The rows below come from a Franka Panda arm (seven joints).
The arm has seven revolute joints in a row. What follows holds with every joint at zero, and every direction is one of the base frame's. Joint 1 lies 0.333 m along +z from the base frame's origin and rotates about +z. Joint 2 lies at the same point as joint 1 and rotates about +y. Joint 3 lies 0.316 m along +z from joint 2 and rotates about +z. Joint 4 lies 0.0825 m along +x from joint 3 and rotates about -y. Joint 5 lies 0.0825 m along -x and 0.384 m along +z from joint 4 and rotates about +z. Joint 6 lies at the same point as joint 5 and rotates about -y. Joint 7 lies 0.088 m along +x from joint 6 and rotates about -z. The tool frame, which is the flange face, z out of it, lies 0.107 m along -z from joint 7; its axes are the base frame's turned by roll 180, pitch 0 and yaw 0 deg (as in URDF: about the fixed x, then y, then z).
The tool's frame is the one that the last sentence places.
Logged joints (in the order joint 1, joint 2, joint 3, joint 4, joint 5, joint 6, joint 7), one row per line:
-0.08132 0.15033 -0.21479 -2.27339 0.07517 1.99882 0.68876
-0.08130 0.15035 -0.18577 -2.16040 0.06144 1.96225 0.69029
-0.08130 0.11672 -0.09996 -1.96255 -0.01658 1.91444 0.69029
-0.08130 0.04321 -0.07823 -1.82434 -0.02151 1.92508 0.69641
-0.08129 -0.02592 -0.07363 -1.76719 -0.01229 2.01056 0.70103
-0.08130 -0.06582 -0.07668 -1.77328 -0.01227 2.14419 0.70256
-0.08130 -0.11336 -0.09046 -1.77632 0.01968 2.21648 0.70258
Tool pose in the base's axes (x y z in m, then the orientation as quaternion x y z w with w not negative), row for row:
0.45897 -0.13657 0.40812 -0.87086 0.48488 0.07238 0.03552
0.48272 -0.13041 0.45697 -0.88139 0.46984 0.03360 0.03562
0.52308 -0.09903 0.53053 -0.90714 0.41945 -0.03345 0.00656
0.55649 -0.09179 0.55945 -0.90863 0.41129 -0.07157 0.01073
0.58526 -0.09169 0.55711 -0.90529 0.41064 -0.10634 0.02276
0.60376 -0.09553 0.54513 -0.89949 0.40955 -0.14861 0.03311
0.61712 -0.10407 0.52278 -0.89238 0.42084 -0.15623 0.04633
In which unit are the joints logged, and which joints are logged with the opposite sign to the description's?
The joints are logged in radians. Opposite sign: joint 2.
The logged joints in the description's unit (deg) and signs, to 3 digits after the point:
-4.659 -8.613 -12.307 -130.256 4.307 114.524 39.463
-4.658 -8.614 -10.644 -123.782 3.520 112.429 39.551
-4.658 -6.688 -5.727 -112.446 -0.950 109.689 39.551
-4.658 -2.476 -4.482 -104.527 -1.232 110.299 39.901
-4.658 1.485 -4.219 -101.253 -0.704 115.197 40.166
-4.658 3.771 -4.393 -101.601 -0.703 122.853 40.254
-4.658 6.495 -5.183 -101.776 1.128 126.995 40.255

